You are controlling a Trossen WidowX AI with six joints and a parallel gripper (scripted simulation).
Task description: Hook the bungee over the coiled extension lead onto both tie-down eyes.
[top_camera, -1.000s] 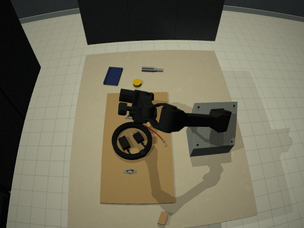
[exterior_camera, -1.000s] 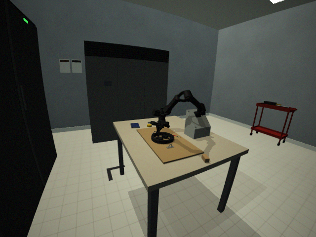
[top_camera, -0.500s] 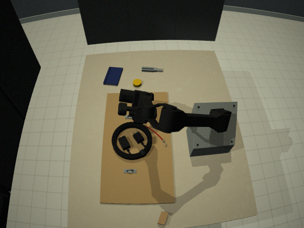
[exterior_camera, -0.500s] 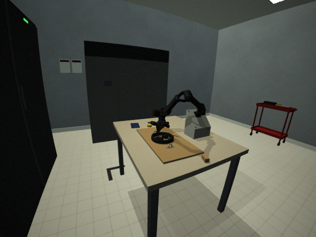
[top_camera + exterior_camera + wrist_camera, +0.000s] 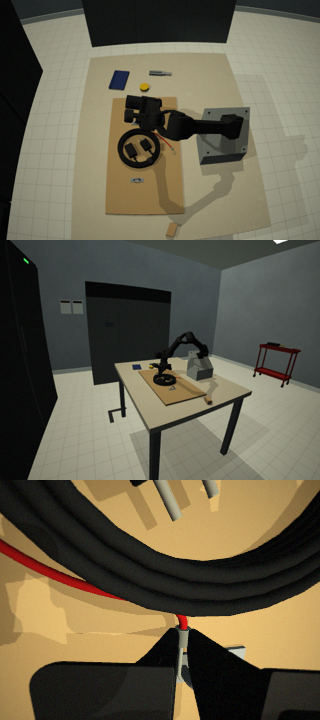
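Right now my hand is 120 mm to the right of the extension lead coil, 20 mm short of it and 20 mm above it. The rest, counted from my hand: grey tool: 360 mm to the right, 130 mm behind, 40 mm below; board: 120 mm to the left, 40 mm below; yellow disc: 260 mm to the right, 40 mm below, 20 mm behind.
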